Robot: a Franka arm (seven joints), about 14 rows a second.
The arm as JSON. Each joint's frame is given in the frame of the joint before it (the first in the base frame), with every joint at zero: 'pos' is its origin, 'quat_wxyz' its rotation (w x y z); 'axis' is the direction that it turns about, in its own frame. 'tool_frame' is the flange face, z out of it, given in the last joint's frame.
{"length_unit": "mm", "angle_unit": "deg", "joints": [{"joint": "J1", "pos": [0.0, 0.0, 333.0], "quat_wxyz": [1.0, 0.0, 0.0, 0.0], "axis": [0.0, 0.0, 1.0]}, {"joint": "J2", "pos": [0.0, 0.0, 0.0], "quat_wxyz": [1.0, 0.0, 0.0, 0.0], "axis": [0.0, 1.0, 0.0]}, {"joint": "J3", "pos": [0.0, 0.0, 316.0], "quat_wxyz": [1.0, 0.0, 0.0, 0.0], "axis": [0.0, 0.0, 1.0]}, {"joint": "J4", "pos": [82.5, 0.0, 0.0], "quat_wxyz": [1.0, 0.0, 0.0, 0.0], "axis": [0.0, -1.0, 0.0]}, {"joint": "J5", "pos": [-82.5, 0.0, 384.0], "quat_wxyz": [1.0, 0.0, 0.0, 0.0], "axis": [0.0, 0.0, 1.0]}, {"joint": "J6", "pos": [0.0, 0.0, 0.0], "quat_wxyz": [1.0, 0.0, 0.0, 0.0], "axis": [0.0, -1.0, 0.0]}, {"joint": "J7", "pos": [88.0, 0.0, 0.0], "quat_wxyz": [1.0, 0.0, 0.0, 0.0], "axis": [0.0, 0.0, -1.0]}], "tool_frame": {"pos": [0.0, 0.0, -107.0], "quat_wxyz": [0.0, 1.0, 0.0, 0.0]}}
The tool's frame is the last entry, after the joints.
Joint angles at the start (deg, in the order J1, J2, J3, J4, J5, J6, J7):
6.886, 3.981, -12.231, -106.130, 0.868, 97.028, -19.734
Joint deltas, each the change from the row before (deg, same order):
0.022, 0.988, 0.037, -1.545, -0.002, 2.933, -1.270
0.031, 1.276, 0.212, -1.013, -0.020, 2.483, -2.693
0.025, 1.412, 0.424, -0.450, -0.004, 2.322, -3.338
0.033, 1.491, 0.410, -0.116, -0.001, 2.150, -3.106
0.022, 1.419, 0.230, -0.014, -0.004, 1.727, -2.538
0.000, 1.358, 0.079, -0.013, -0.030, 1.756, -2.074
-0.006, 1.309, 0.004, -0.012, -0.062, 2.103, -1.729
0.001, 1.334, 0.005, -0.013, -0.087, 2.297, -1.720
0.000, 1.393, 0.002, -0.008, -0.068, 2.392, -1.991
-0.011, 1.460, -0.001, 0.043, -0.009, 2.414, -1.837
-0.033, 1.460, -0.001, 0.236, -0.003, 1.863, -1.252
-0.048, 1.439, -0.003, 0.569, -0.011, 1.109, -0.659
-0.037, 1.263, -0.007, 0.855, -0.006, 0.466, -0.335
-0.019, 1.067, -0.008, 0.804, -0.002, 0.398, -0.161
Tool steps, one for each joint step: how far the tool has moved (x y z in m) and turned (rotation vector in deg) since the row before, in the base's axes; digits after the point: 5 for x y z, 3 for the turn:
0.00343, 0.00047, -0.01834, 0.018, -0.424, 1.280
0.00427, 0.00224, -0.01744, 0.283, -0.229, 2.876
0.00579, 0.00420, -0.01466, 0.408, -0.481, 3.726
0.00636, 0.00419, -0.01316, 0.338, -0.543, 3.512
0.00529, 0.00240, -0.01223, 0.228, -0.281, 2.774
0.00489, 0.00066, -0.01164, 0.091, -0.364, 2.172
0.00525, -0.00022, -0.01078, -0.048, -0.752, 1.793
0.00538, -0.00019, -0.01086, -0.108, -0.906, 1.829
0.00531, -0.00021, -0.01135, -0.091, -0.928, 2.105
0.00528, -0.00029, -0.01167, -0.107, -0.931, 1.926
0.00477, -0.00046, -0.01100, -0.169, -0.589, 1.318
0.00467, -0.00055, -0.00938, -0.215, -0.211, 0.707
0.00474, -0.00037, -0.00637, -0.201, -0.044, 0.378
0.00436, -0.00017, -0.00486, -0.185, -0.129, 0.217

